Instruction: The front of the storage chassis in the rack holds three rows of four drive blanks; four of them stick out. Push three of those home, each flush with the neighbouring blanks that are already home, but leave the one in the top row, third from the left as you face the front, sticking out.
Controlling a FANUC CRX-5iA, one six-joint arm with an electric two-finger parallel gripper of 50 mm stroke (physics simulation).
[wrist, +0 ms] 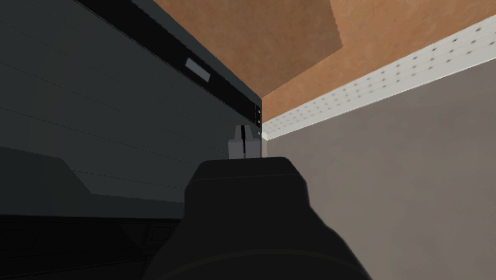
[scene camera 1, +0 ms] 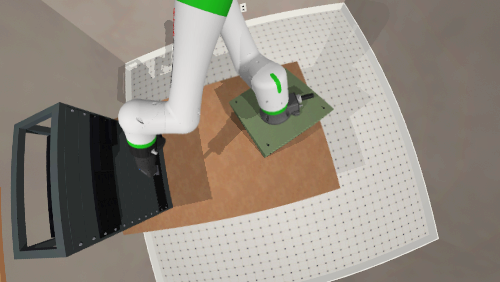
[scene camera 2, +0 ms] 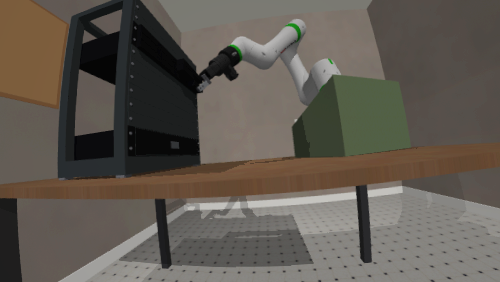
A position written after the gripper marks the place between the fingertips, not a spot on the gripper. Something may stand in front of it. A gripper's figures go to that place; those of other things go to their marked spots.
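Dark rack (wrist: 114, 114), 0.27 m from the lens. Gripper (wrist: 242, 133), 0.17 m from the lens.
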